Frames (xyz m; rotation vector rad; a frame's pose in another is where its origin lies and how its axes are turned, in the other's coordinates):
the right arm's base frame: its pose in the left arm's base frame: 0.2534 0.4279 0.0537 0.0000 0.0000 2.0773
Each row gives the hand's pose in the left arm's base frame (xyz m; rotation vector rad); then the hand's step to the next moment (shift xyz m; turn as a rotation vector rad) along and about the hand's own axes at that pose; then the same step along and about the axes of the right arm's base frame.
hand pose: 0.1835 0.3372 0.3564 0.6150 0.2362 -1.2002
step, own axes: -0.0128 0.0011 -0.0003 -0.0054 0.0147 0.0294
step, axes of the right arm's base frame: 0.0110 -0.0020 0.0063 -0.0113 -0.0021 0.0313
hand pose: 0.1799 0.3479 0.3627 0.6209 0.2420 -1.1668
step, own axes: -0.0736 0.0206 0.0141 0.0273 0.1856 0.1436
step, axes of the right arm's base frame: 0.0535 -0.0161 0.0540 -0.1275 -0.1125 0.1640
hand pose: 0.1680 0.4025 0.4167 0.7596 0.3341 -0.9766
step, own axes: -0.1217 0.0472 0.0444 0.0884 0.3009 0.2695
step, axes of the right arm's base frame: 0.0662 -0.0037 0.1209 -0.2636 -0.1748 0.2663
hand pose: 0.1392 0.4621 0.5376 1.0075 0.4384 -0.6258
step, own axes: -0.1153 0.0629 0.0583 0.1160 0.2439 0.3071
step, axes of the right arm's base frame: 0.0243 0.0332 0.1377 -0.3111 -0.1311 0.2309
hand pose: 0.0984 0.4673 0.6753 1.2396 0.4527 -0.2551
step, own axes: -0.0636 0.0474 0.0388 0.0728 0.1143 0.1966
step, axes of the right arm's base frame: -0.0085 0.0374 0.0796 -0.2014 -0.0608 0.1130
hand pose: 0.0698 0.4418 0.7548 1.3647 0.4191 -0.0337
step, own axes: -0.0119 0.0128 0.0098 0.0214 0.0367 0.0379
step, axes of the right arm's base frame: -0.0056 0.0088 0.0171 -0.0398 -0.0234 0.0333
